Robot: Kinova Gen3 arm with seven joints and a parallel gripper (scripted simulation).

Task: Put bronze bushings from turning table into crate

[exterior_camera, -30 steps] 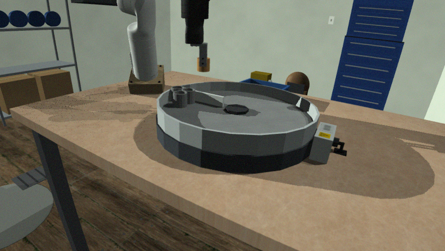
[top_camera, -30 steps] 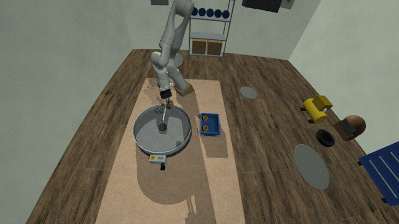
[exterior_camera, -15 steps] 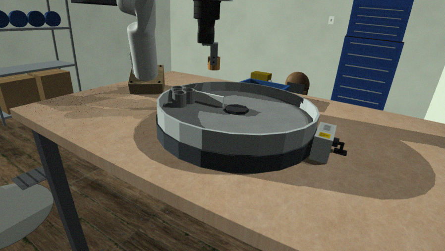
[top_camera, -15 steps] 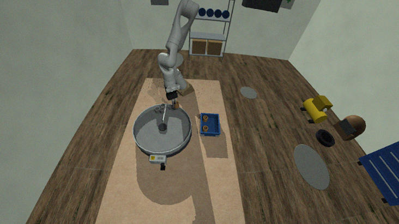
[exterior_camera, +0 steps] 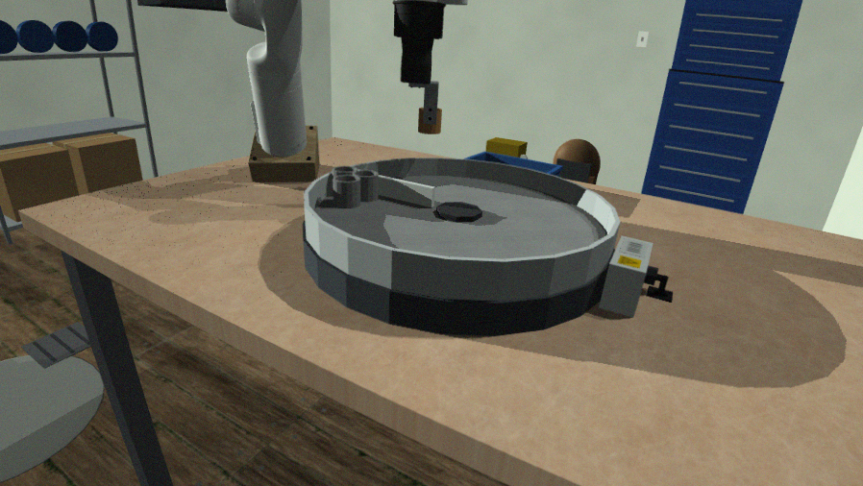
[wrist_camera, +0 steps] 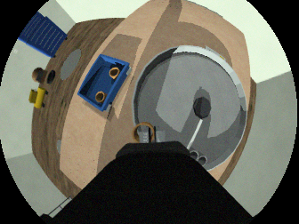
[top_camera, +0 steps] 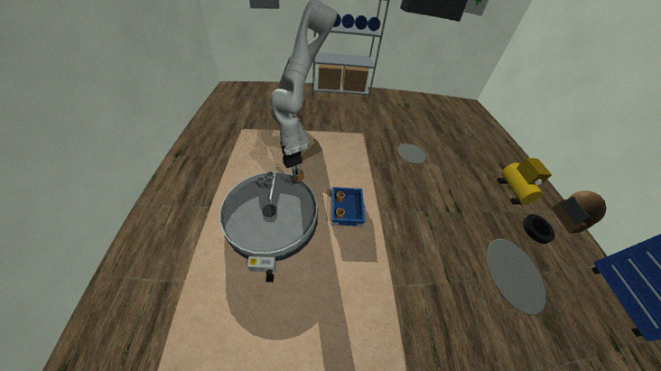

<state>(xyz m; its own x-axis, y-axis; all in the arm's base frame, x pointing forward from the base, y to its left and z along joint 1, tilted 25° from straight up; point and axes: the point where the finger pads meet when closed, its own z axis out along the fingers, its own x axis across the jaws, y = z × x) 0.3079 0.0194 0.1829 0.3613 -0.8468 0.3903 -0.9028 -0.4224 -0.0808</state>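
My hand is 9 cm short of the blue crate, 23 cm to the right of it and 15 cm above it. The rest, counted from my hand: grey turning table: 10 cm ahead, 13 cm to the right, 12 cm below.
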